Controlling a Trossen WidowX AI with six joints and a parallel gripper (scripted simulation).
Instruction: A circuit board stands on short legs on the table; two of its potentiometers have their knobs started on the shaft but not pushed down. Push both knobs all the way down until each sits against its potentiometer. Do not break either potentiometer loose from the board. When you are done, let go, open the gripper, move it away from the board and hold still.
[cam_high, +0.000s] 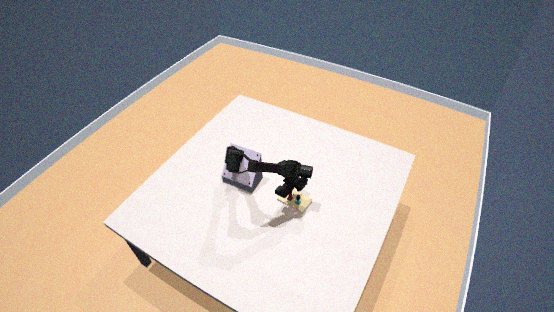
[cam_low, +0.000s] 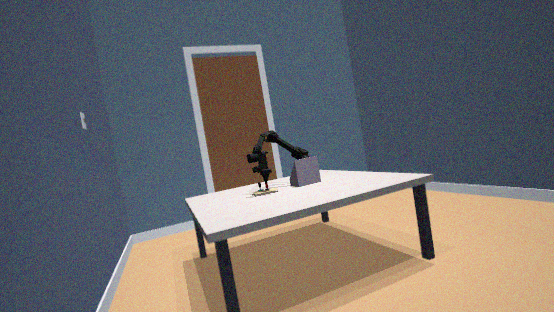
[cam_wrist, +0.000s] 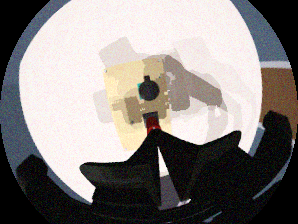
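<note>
The red knob lies 10 mm below my gripper tip. Also, from my gripper tip: dark knob 50 mm ahead, 10 mm to the right.
</note>
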